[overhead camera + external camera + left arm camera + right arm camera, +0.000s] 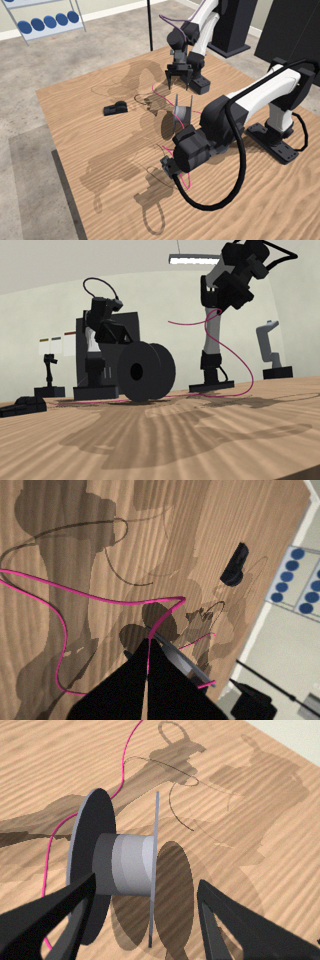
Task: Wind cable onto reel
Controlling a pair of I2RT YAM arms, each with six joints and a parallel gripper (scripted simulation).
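Note:
Right now my left hand is 170 mm past the dark grey reel, 200 mm to the left of it and 120 mm above it. From my left hand the other things lie so: small grey tool: 20 mm ahead, 340 mm to the left, 200 mm below; small black device: 50 mm ahead, 480 mm to the right, 190 mm below.
The dark grey reel lies 10 cm below my right hand, 6 cm to the left of it and 1 cm ahead of it. The rest, counted from my right hand: small grey tool 60 cm to the left, 21 cm ahead, 19 cm below; then small black device 23 cm ahead, 22 cm to the right, 17 cm below.

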